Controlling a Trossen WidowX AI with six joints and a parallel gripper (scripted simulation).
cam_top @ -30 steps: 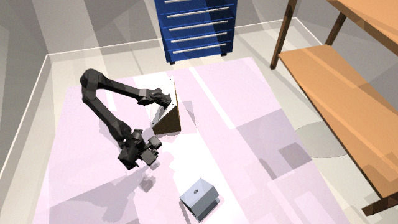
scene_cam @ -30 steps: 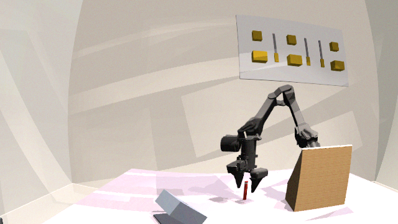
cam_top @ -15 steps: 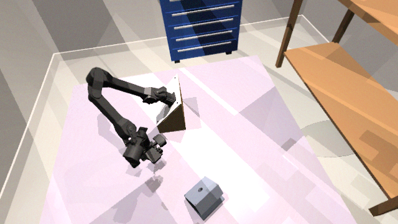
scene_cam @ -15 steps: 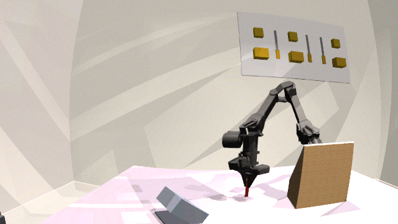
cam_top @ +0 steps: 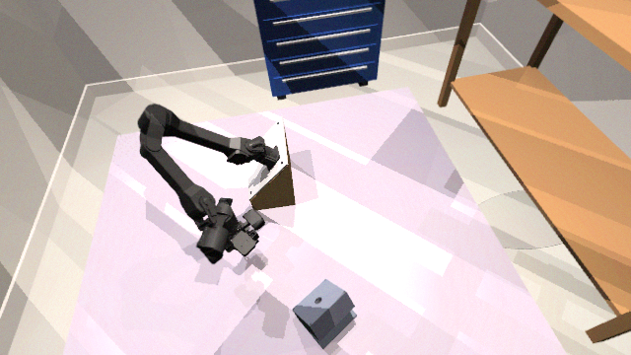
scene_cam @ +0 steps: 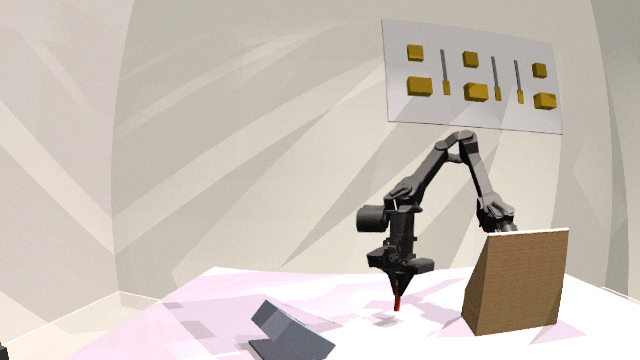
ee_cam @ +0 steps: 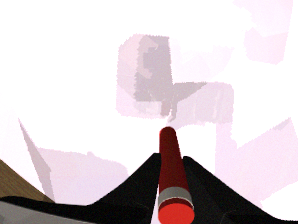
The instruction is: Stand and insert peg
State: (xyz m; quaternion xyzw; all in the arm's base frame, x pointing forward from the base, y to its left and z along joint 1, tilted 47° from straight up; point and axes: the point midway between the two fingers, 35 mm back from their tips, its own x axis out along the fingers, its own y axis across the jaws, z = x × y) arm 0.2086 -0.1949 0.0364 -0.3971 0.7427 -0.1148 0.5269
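My gripper tip is now 24 cm short of the grey sloped panel, 20 cm to the right of it and 1 cm above it. Also, from my gripper tip: red peg 2 cm above.
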